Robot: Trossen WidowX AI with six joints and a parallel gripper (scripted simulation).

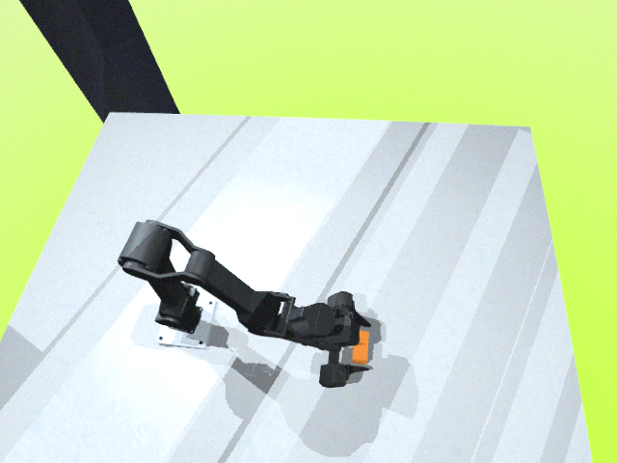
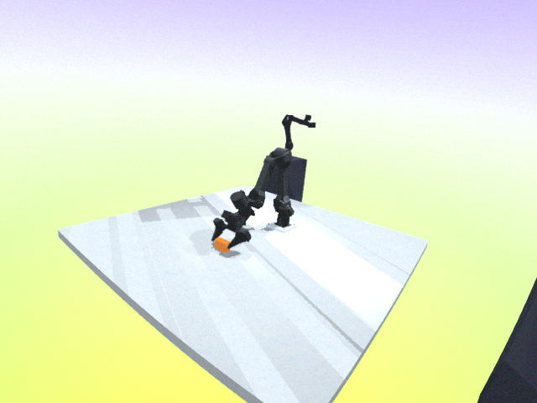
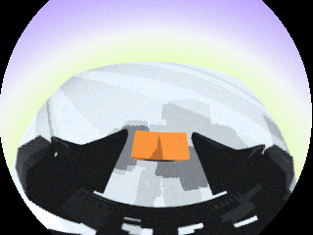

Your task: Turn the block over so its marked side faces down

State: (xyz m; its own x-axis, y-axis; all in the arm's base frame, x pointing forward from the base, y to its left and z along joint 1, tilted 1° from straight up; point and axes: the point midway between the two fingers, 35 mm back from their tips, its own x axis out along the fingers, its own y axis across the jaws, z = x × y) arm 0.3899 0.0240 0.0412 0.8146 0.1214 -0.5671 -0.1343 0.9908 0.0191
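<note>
Now: gripper tip 30 mm past the orange block and 10 mm above it.
</note>
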